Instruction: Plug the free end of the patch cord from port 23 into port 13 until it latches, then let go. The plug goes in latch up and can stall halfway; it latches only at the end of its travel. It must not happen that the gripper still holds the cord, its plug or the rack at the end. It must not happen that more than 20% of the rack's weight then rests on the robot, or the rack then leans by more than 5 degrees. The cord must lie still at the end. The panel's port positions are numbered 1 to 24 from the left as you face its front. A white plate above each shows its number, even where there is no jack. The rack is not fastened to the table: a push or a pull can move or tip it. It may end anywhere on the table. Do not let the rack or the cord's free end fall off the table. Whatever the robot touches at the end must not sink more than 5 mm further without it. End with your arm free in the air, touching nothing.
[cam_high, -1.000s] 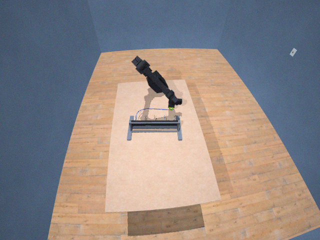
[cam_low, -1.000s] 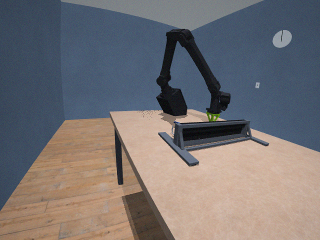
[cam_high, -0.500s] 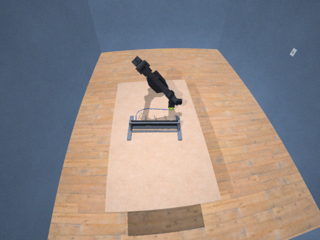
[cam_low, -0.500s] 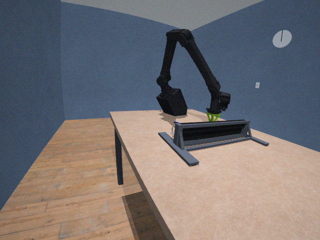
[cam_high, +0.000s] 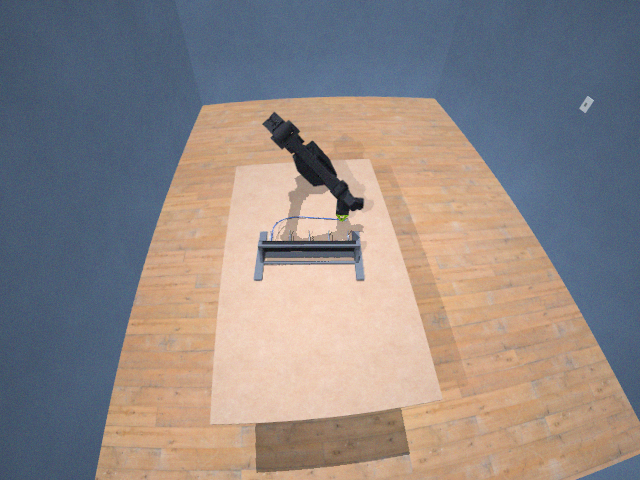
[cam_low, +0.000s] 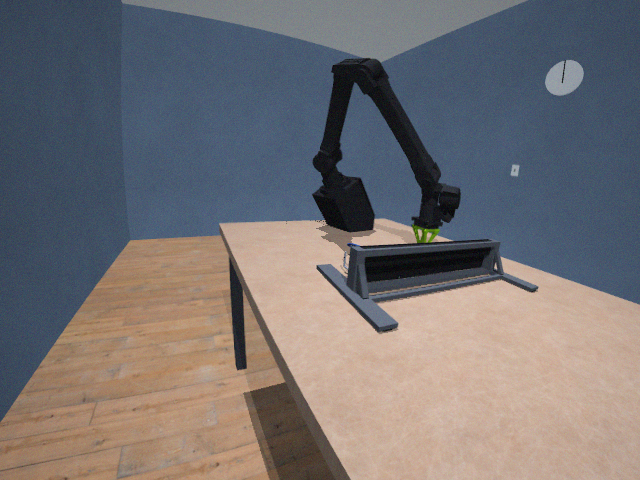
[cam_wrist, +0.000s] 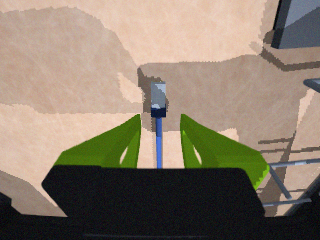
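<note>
My gripper is now 2 cm to the right of the plug and 2 cm above it.
</note>
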